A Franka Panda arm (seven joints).
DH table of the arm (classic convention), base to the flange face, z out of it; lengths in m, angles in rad. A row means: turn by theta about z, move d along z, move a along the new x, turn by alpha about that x. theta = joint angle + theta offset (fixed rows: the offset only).
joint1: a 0; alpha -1.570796; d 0.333; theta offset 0
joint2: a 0; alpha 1.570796; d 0; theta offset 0
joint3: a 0.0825; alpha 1.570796; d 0.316; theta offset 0
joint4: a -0.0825; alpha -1.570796; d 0; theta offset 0
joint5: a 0; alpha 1.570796; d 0.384; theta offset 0
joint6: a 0.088; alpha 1.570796; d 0; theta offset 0
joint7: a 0; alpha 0; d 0.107; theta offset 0
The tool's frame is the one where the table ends.
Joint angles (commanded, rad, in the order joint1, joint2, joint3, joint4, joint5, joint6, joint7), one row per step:
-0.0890 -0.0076 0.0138 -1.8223 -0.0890 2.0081 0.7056
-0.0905 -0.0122 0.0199 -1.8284 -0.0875 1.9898 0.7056
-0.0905 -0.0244 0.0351 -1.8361 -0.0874 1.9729 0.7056
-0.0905 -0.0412 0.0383 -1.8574 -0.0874 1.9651 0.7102
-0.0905 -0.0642 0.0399 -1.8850 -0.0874 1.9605 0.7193
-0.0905 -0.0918 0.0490 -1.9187 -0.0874 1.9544 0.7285
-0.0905 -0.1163 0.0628 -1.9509 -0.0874 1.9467 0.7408
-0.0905 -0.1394 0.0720 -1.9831 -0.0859 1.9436 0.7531
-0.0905 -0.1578 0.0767 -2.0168 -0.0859 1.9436 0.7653
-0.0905 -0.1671 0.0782 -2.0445 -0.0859 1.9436 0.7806
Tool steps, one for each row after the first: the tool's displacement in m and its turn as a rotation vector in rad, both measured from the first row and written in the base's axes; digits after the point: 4 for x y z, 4 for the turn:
-0.0030 0.0028 -0.0023 0.0024 0.0196 0.0027
-0.0073 0.0118 -0.0009 0.0022 0.0320 0.0164
-0.0137 0.0140 -0.0027 0.0028 0.0439 0.0143
-0.0219 0.0154 -0.0040 0.0037 0.0523 0.0065
-0.0317 0.0212 -0.0060 0.0034 0.0638 0.0058
-0.0409 0.0294 -0.0094 0.0024 0.0783 0.0064
-0.0496 0.0349 -0.0133 0.0029 0.0895 0.0024
-0.0574 0.0377 -0.0202 0.0026 0.1038 -0.0054
-0.0629 0.0386 -0.0289 0.0037 0.1208 -0.0195

